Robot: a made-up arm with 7 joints. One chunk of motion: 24 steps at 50 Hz.
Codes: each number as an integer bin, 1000 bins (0 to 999) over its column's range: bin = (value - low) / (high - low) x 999, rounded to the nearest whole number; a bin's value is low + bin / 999 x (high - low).
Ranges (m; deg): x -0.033..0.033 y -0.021..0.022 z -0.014..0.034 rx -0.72..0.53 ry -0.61..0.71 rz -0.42..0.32
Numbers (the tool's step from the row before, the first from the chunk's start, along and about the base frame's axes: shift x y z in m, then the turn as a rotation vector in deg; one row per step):
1: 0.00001 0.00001 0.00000 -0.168 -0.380 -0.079
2: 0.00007 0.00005 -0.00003 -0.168 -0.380 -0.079
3: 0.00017 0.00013 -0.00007 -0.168 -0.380 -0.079
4: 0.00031 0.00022 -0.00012 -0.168 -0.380 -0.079
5: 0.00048 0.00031 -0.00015 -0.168 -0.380 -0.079
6: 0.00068 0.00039 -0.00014 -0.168 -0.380 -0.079
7: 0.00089 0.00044 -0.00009 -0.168 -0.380 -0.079
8: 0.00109 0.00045 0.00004 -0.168 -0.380 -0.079
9: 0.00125 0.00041 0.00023 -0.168 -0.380 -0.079
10: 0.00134 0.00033 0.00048 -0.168 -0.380 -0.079
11: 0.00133 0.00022 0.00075 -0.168 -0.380 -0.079
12: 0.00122 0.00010 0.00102 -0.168 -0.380 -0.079
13: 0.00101 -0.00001 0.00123 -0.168 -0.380 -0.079
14: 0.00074 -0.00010 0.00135 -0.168 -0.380 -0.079
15: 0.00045 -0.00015 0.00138 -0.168 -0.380 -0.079
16: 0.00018 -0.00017 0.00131 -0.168 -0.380 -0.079
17: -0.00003 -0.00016 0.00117 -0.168 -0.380 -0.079
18: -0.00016 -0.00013 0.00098 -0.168 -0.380 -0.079
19: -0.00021 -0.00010 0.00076 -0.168 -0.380 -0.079
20: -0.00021 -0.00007 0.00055 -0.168 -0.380 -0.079
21: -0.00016 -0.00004 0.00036 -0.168 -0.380 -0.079
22: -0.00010 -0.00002 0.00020 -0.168 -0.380 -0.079
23: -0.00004 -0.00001 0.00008 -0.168 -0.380 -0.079
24: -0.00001 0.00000 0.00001 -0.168 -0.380 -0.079
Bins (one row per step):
1: 500 488 291 441 174 460
2: 501 489 291 441 174 460
3: 502 491 290 441 174 460
4: 504 493 289 441 174 460
5: 507 495 288 441 174 460
6: 510 497 288 441 174 460
7: 513 498 290 441 174 460
8: 516 498 292 441 174 460
9: 518 497 296 441 174 460
10: 520 496 301 441 174 460
11: 520 493 307 441 174 460
12: 518 490 313 441 174 460
13: 515 488 317 441 174 460
14: 511 486 319 441 174 460
15: 506 484 320 441 174 460
16: 502 484 319 441 174 460
17: 499 484 316 441 174 460
18: 497 485 312 441 174 460
19: 496 486 307 441 174 460
20: 496 486 303 441 174 460
21: 497 487 299 441 174 460
22: 498 487 296 441 174 460
23: 499 488 293 441 174 460
24: 499 488 292 441 174 460

